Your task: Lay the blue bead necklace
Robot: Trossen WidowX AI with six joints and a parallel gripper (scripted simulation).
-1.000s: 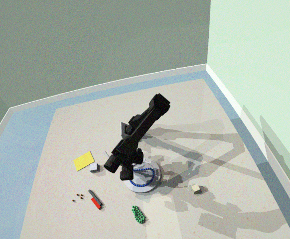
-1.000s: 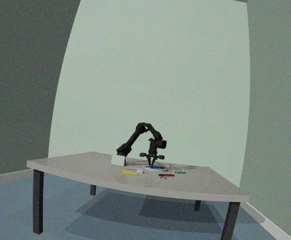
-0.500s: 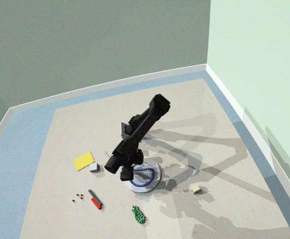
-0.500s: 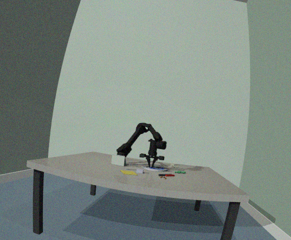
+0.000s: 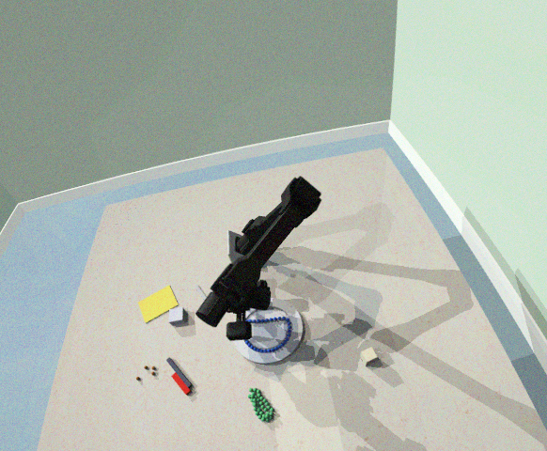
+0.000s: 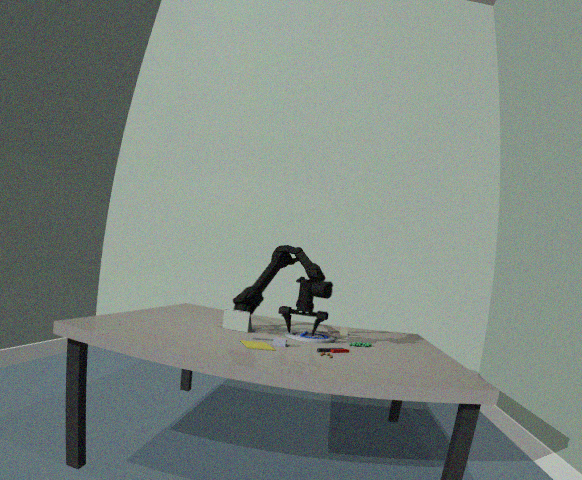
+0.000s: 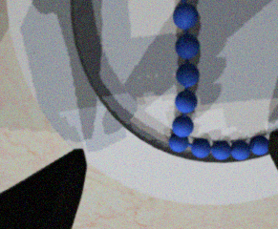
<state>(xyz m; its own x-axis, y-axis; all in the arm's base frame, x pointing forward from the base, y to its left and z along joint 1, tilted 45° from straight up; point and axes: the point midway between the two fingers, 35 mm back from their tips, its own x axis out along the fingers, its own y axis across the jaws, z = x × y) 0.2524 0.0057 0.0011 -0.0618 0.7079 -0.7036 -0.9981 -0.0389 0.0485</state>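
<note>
My gripper tip is now 3 cm short of the round bead board, 6 cm to the right of it and 1 cm above it. Also, from my gripper tip: white cube: 4 cm behind, 22 cm to the right, 1 cm below; then grey tool: 15 cm ahead, 19 cm to the right, 1 cm below; then stick: 10 cm behind, 14 cm to the right, 2 cm below.
</note>
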